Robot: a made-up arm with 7 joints.
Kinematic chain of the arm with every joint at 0, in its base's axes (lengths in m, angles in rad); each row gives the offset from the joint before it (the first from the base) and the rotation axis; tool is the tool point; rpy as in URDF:
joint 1: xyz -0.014 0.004 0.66 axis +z
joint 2: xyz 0 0.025 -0.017 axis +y
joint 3: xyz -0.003 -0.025 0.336 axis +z
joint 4: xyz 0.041 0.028 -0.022 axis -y
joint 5: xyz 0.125 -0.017 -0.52 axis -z
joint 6: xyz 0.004 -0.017 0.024 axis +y
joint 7: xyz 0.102 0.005 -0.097 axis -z
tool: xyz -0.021 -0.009 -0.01 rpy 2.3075 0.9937 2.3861
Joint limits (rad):
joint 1: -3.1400..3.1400
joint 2: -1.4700..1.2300
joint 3: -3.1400..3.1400
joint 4: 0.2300..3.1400
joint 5: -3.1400..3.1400
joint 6: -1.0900..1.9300
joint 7: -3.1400..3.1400
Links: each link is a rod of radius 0.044 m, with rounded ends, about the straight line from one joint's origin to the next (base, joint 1, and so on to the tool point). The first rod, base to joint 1, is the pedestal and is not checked.
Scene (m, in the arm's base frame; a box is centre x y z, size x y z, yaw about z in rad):
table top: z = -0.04
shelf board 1: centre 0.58 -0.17 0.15 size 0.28 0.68 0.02 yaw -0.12
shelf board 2: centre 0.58 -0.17 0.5 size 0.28 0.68 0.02 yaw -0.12
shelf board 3: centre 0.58 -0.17 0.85 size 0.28 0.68 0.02 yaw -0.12
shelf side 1: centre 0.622 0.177 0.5 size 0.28 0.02 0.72 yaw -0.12
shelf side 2: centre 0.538 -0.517 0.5 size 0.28 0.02 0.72 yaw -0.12
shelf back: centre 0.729 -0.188 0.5 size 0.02 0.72 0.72 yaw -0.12
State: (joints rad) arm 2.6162 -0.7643 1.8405 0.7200 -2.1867 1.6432 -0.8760
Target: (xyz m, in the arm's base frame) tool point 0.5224 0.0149 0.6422
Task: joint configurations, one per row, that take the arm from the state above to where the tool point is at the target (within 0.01 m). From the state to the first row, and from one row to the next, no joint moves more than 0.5 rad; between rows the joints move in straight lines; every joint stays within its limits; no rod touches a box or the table.
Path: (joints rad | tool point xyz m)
1: 2.7035 -0.5239 2.0571 0.6613 -1.7467 1.6910 -0.8125 | -0.1153 -0.5202 0.5307
2: 2.7908 -0.2835 2.2737 0.6026 -1.3066 1.7388 -0.7490 | 0.0161 -0.4632 0.5008
3: 2.8781 -0.0432 2.4902 0.5438 -0.8666 1.7866 -0.6855 | 0.1428 -0.3689 0.5020
4: 2.9654 0.1972 2.7068 0.4851 -0.4266 1.8344 -0.6220 | 0.2410 -0.2428 0.5337
5: 3.0527 0.4376 2.9234 0.4264 0.0134 1.8822 -0.5585 | 0.2919 -0.0990 0.5855
6: 3.1400 0.6780 3.1400 0.3677 0.4535 1.9300 -0.4951 | 0.2900 0.0429 0.6422
7: 3.1400 0.5941 3.1400 0.3866 -0.0248 1.9223 -0.5424 | 0.2966 -0.0196 0.6250
8: 3.1400 0.5101 3.1400 0.4055 -0.5031 1.9147 -0.5898 | 0.3200 -0.0745 0.6297
9: 3.1400 0.4262 3.1400 0.4245 -0.9814 1.9070 -0.6372 | 0.3598 -0.1092 0.6477
10: 3.1400 0.3423 3.1400 0.4434 -1.4597 1.8994 -0.6846 | 0.4104 -0.1159 0.6673
11: 3.1400 0.2584 3.1400 0.4624 -1.9379 1.8917 -0.7320 | 0.4620 -0.0930 0.6773
12: 3.1400 0.1744 3.1400 0.4813 -2.4162 1.8841 -0.7794 | 0.5028 -0.0458 0.6698
13: 3.1400 0.0905 3.1400 0.5002 -2.8945 1.8764 -0.8268 | 0.5224 0.0149 0.6422

